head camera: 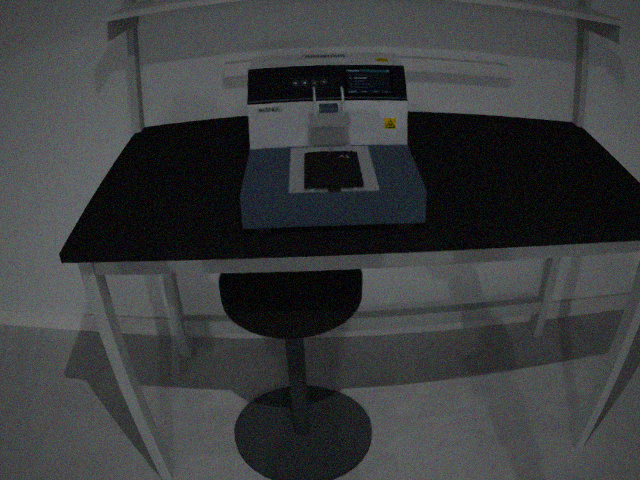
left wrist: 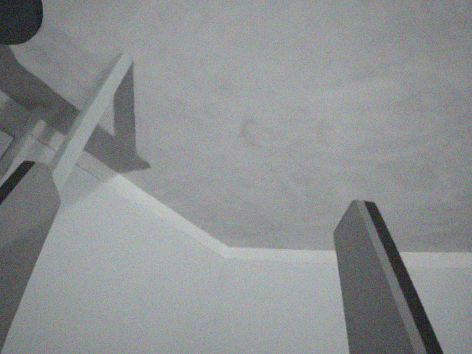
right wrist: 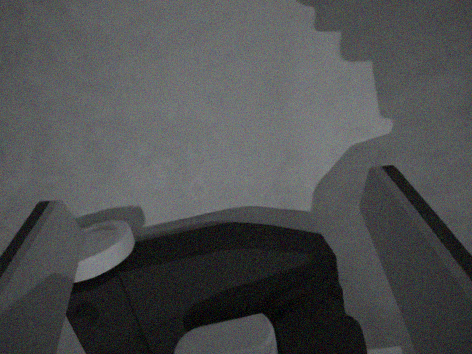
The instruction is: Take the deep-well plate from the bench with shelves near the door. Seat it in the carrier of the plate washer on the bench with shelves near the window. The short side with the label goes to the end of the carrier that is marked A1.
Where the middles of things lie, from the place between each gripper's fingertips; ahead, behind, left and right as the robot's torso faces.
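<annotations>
Counting from my left hand, I find the white washer housing [head camera: 372,122] 1110 mm ahead, 170 mm to the right and 360 mm above. The plate washer carrier [head camera: 333,172] is 210 mm to the right of my left hand, 870 mm ahead of it and 360 mm above it. Then there is the blue plate washer base [head camera: 265,201], which sits 900 mm ahead of my left hand, 210 mm to the right of it and 310 mm above it.
</annotations>
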